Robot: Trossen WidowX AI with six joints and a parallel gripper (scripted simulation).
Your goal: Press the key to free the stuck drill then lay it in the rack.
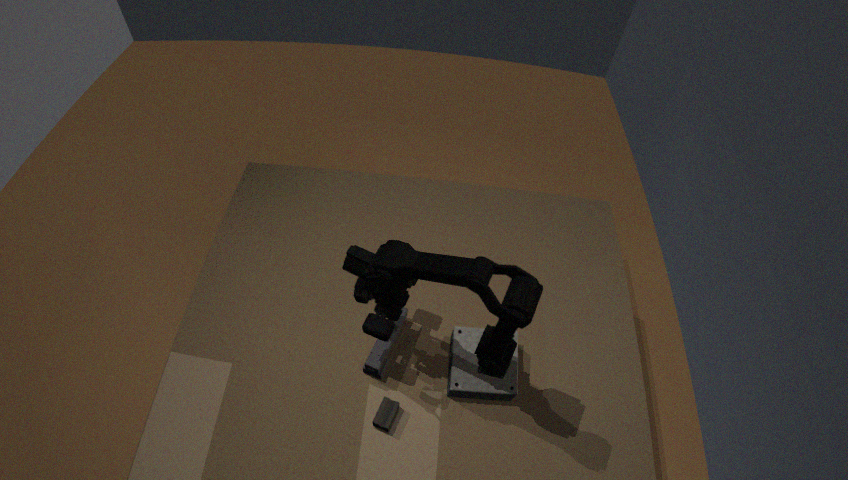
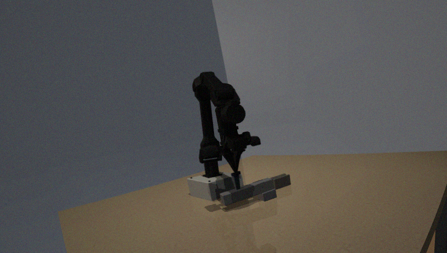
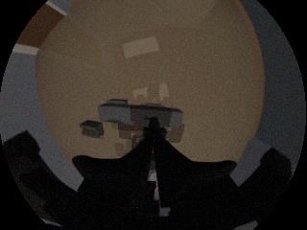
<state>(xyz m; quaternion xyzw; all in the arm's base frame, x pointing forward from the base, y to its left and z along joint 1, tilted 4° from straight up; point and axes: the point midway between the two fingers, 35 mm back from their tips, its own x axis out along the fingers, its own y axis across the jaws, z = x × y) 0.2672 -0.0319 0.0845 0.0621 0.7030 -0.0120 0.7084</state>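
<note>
Now: the dark key 30 mm below my gripper tip. Round my gripper tip: long grey housing 80 mm below, 40 mm to the left.
</note>
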